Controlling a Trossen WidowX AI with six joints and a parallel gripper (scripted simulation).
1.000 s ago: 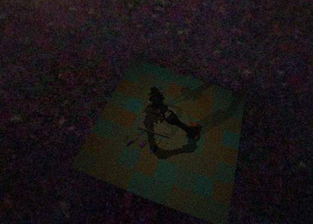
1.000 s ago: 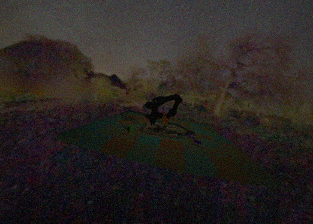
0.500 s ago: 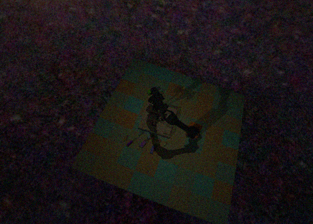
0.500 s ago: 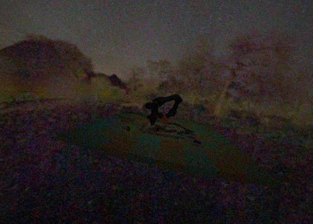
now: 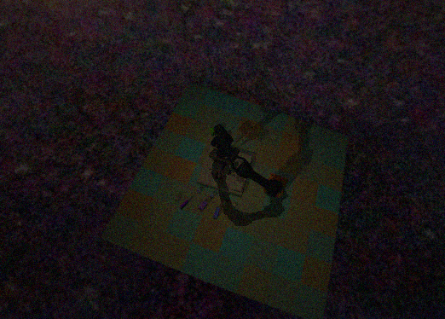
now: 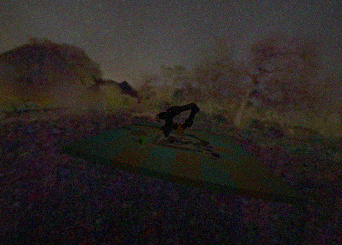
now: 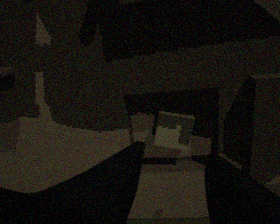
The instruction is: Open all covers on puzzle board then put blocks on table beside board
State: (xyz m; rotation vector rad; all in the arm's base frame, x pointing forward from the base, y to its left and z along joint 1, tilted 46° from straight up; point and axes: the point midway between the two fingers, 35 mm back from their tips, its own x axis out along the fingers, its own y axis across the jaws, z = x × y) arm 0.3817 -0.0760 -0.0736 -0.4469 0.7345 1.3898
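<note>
Right now the cyan block is 5 cm ahead of my gripper tip, 17 cm to the right of it and 4 cm below it. Round my gripper tip: green block: 13 cm ahead, 16 cm to the right, 3 cm below.
</note>
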